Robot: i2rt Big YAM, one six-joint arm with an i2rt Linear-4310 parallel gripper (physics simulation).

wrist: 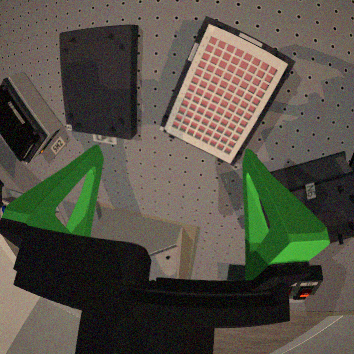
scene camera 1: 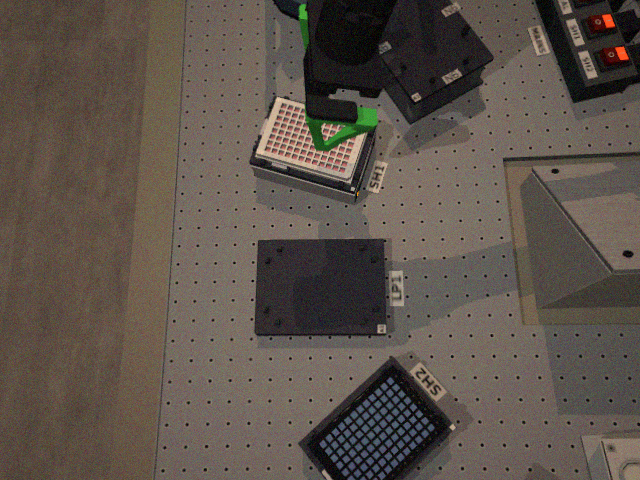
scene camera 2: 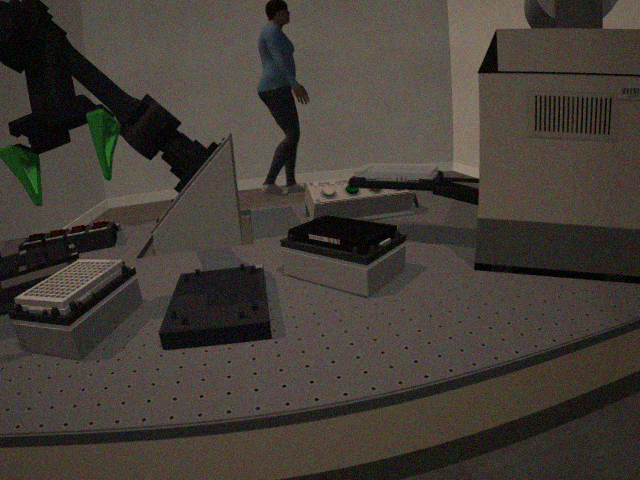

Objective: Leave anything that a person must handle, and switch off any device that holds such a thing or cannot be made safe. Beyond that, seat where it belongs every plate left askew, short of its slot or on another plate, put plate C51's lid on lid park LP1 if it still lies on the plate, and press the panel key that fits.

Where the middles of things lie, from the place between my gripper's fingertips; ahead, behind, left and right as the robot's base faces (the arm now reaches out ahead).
I see my gripper 10 mm short of the plate with red wells (scene camera 1: 286, 140), 20 mm to the left of it and 110 mm above it. Also, from my hand: lid park LP1 (scene camera 1: 320, 287) (10 mm behind, 160 mm to the left, 150 mm below); station SH1 (scene camera 2: 73, 335) (10 mm ahead, 20 mm to the right, 140 mm below); blue-welled plate (scene camera 1: 389, 423) (70 mm behind, 330 mm to the left, 110 mm below).
